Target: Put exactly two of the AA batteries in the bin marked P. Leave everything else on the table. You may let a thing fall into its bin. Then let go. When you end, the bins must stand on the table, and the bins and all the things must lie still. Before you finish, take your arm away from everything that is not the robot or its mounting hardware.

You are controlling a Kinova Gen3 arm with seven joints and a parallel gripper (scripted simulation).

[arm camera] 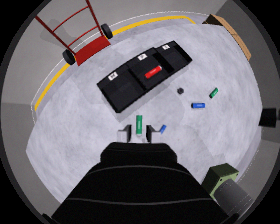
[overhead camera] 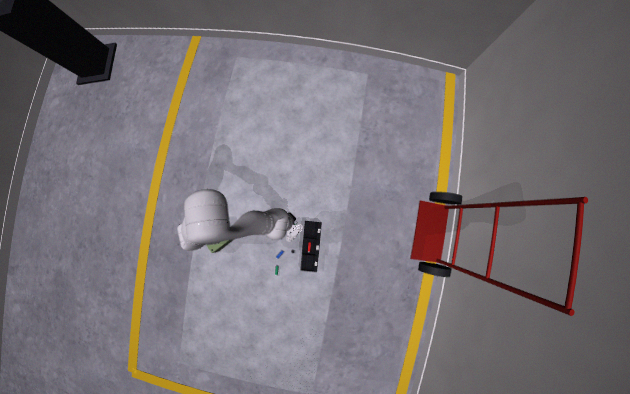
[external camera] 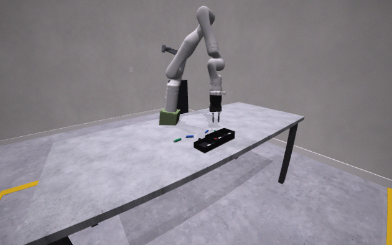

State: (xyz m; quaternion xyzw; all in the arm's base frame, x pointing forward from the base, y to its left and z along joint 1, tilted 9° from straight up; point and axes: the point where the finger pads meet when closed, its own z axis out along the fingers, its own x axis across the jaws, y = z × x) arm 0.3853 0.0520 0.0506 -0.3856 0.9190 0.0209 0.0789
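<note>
My gripper is now 120 mm to the left of the black bin, 80 mm short of it and 70 mm above it. From my hand the other things lie so: small dark thing 140 mm to the right, 90 mm below, 10 mm behind; red battery 120 mm to the right, 80 mm below, 80 mm ahead.
</note>
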